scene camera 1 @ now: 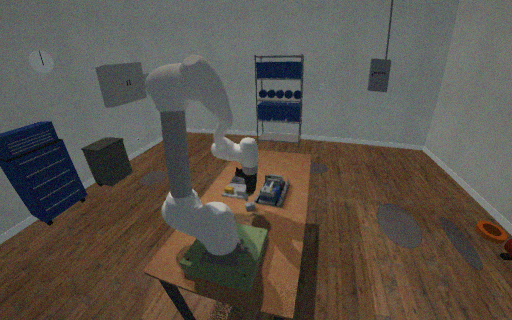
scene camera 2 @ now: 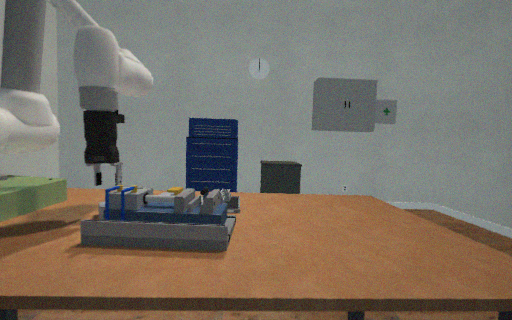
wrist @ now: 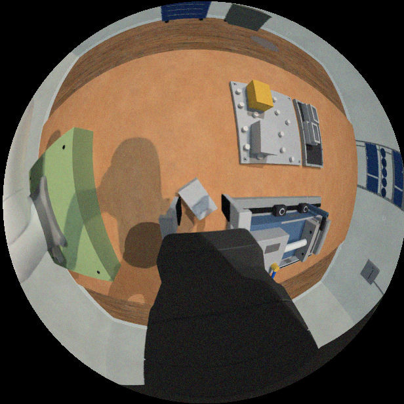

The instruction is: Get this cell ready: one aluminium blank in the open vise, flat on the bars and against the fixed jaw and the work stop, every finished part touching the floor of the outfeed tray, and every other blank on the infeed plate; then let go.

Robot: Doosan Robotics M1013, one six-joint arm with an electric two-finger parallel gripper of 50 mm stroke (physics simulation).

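Frame: origin at the arm's base, x left, y back, z up, level; metres.
Seen in the pictures: gripper, between the fingertips: point(scene camera 1: 248, 197) point(scene camera 2: 108, 185); arm's base, origin of its link: point(scene camera 1: 222, 250).
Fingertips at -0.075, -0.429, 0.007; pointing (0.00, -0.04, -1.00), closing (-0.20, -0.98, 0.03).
Observation:
Pixels of each thing's middle, then the offset from my fingertips to it, as dx, dy, dz. "pt": a spot on its surface instead.
- loose aluminium blank, middle of its body: point(scene camera 2: 106, 209) point(scene camera 1: 250, 206) -0.010, +0.002, -0.068
- yellow block, middle of its body: point(scene camera 2: 175, 193) point(scene camera 1: 229, 189) +0.169, -0.166, -0.060
- vise, middle of its body: point(scene camera 2: 169, 211) point(scene camera 1: 272, 187) -0.157, -0.181, -0.037
- grey tray-like base, a spot on its surface: point(scene camera 2: 155, 234) pt -0.250, -0.163, -0.058
My gripper point(scene camera 2: 108, 180) point(wrist: 201, 203) is open and empty, above the table. A loose aluminium blank point(scene camera 1: 250, 205) point(wrist: 196, 196) lies on the table, turned askew, below the gap between the fingers in the wrist view. The infeed plate point(wrist: 271, 125) has white pins and bears a grey blank point(wrist: 259, 141) and a yellow block point(scene camera 1: 228, 190) point(wrist: 260, 96). The outfeed tray point(wrist: 313, 154) beside it holds grey finished parts point(wrist: 308, 125); their contact with its floor cannot be told. The vise point(scene camera 1: 270, 191) point(scene camera 2: 170, 215) point(wrist: 290, 220) is open; no blank shows between its jaws, though its inside is partly hidden.
The vise stands in a grey tray-like base point(scene camera 2: 155, 234) close to my right finger in the wrist view. Blue hoops point(scene camera 2: 114, 202) rise at one end of the vise. The green robot base point(scene camera 1: 225, 260) point(scene camera 2: 35, 192) point(wrist: 80, 200) stands across the table from the infeed plate.

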